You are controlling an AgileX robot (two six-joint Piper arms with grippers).
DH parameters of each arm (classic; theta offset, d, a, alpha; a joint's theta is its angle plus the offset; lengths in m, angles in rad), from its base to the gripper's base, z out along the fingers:
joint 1: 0 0.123 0 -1.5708
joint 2: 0.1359 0 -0.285 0
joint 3: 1.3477 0 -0.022 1.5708
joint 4: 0 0.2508 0 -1.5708
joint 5: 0 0 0.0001 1.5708
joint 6: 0 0.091 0 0
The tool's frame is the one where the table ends.
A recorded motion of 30 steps. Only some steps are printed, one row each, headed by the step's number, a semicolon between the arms.
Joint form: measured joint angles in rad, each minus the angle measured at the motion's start. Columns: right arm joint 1, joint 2, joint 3, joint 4, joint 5, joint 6; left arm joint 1, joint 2, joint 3, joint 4, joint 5, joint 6.
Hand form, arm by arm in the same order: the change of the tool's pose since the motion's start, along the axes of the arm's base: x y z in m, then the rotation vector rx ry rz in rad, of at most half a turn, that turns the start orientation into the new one. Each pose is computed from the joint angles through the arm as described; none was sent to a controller.
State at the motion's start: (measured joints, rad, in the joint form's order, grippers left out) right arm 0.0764 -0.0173 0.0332 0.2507 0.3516 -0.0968; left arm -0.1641 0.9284 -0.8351 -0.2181 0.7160 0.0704
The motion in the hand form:
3: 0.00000 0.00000 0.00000 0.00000 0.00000 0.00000; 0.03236 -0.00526 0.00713 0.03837 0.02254 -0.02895
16: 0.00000 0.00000 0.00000 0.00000 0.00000 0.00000; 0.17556 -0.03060 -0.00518 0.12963 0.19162 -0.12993
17: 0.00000 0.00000 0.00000 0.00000 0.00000 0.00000; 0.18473 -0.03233 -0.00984 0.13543 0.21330 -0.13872
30: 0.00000 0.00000 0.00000 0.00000 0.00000 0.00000; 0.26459 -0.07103 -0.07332 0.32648 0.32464 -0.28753
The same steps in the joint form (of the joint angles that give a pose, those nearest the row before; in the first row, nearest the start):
3: 0.0000 0.0000 0.0000 0.0000 0.0000 0.0000; 0.0000 0.1335 -0.1068 0.0037 0.0078 0.0413
16: 0.0000 0.0000 0.0000 0.0000 0.0000 0.0000; 0.0000 0.7001 -0.6144 0.0081 0.1486 0.1343
17: 0.0000 0.0000 0.0000 0.0000 0.0000 0.0000; 0.0000 0.7400 -0.6502 0.0086 0.1683 0.1391
30: 0.0000 0.0000 0.0000 0.0000 0.0000 0.0000; -0.0736 1.1250 -0.9941 0.1349 0.2799 0.2050

